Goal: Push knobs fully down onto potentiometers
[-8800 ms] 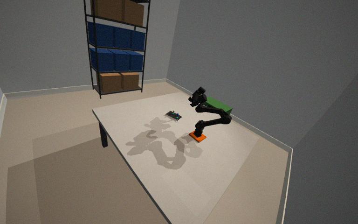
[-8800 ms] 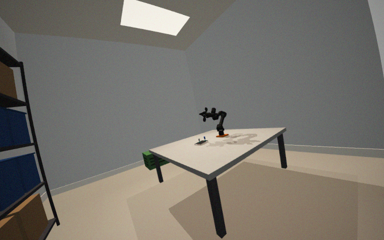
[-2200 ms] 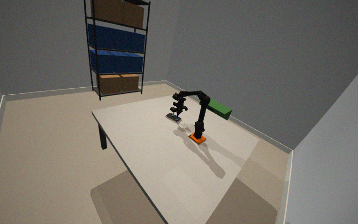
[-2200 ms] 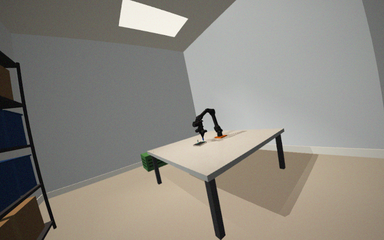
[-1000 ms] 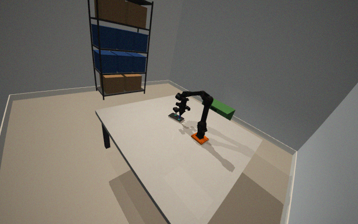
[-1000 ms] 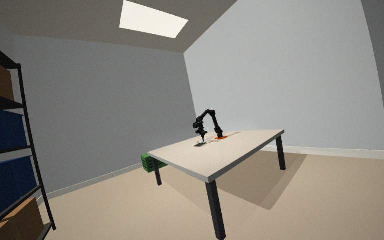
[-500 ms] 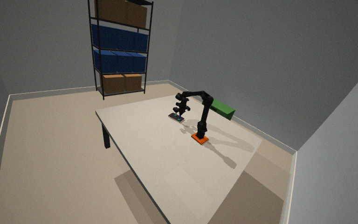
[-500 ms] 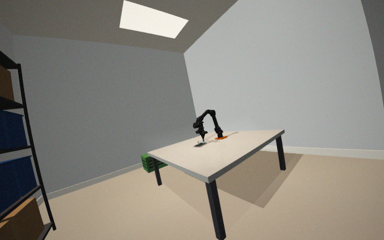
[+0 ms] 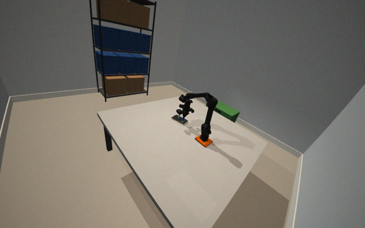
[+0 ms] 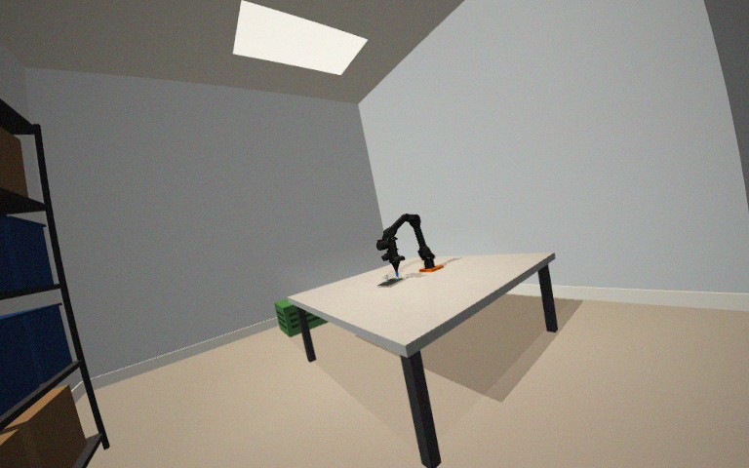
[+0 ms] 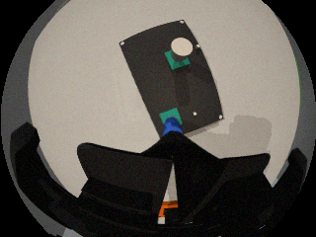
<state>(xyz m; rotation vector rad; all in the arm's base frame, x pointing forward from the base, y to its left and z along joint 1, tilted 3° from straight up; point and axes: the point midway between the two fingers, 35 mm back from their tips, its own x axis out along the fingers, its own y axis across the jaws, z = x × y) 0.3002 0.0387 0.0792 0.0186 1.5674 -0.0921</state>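
Right now my gripper tip is 1 cm above the blue knob. Round my gripper tip: white knob (8 cm ahead, 2 cm below).
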